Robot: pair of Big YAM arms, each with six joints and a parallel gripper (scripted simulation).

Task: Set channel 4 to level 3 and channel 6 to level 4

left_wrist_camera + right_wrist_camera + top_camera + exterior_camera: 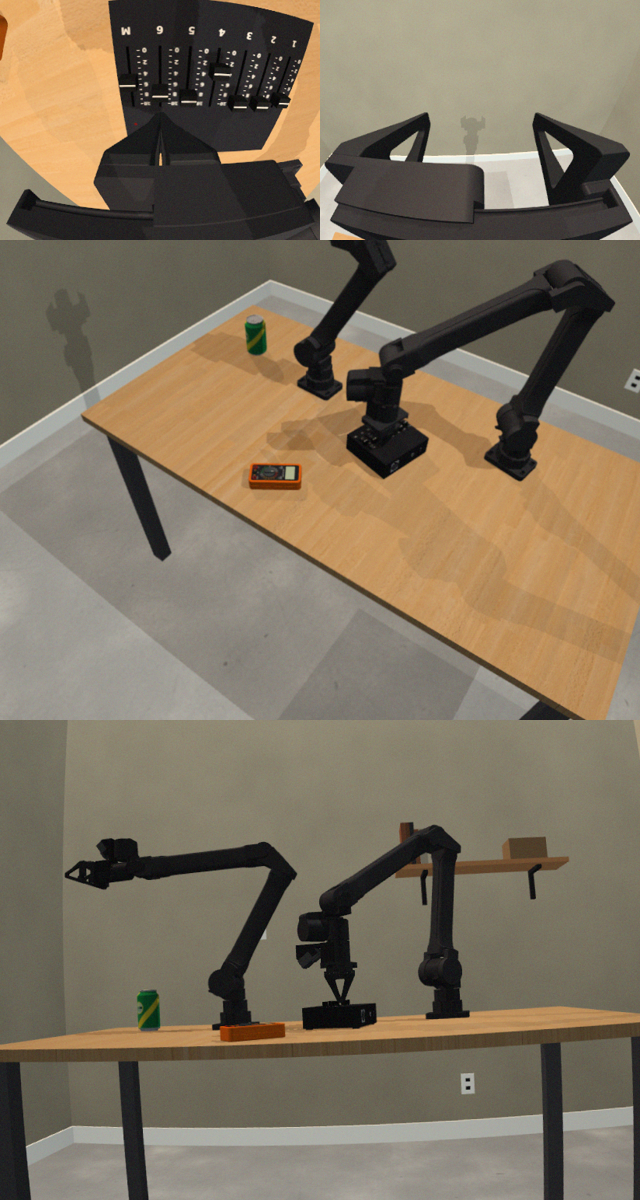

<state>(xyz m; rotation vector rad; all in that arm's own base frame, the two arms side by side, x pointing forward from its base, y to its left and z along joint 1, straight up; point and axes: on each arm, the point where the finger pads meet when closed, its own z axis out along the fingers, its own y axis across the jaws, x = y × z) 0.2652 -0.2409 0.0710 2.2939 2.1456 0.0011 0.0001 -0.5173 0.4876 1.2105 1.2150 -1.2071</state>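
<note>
My left hand is 2 cm to the left of the channel 6 fader cap, 1 cm past it and 1 cm above it. From my left hand the other things lie so: M fader cap 4 cm to the right, 1 cm below, 1 cm ahead; channel 4 fader cap 6 cm behind, 3 cm to the right, 1 cm below; channel 5 fader cap 3 cm behind, 1 cm to the right, 1 cm below.
</note>
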